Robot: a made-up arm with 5 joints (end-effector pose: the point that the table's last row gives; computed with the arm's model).
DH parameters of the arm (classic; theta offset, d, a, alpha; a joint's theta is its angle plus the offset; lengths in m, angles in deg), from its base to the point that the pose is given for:
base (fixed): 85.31 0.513 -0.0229 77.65
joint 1: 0 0.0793 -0.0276 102.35
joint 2: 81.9 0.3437 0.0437 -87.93
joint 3: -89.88 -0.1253 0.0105 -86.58
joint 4: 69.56 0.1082 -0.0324 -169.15
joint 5: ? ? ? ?
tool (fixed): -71.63 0.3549 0 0
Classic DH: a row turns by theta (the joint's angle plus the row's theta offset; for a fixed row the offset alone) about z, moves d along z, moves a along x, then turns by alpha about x.
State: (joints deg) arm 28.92 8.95 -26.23 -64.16 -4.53
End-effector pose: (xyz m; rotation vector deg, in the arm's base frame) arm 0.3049 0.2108 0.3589 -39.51 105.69 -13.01
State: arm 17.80 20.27 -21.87 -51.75 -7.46
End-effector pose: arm 0.3190 0.0755 0.3064 -17.90 113.59 -23.75
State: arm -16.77 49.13 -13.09 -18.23 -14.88
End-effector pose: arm 0.1941 -0.2586 0.3229 32.37 88.48 -55.77
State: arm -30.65 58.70 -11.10 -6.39 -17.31
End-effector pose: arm 0.1228 -0.3353 0.3749 40.49 67.48 -61.99
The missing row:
joint 5: 0 0.3353 -0.1136 169.15
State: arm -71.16 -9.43 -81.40 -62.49 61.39
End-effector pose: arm 0.0451 -0.4013 0.1454 91.44 -53.66 22.97
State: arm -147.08 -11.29 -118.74 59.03 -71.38
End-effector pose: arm -0.2219 -0.1662 0.7398 49.34 -44.26 -85.46
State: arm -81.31 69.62 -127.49 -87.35 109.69
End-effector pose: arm 0.1020 -0.4027 0.3166 97.04 -86.52 -14.88
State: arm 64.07 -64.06 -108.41 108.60 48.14
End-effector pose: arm 0.0549 0.3320 0.2411 -35.91 153.28 77.80
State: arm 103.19 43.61 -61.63 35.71 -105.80
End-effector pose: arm -0.0110 0.4383 0.6920 -90.67 -15.30 -12.11
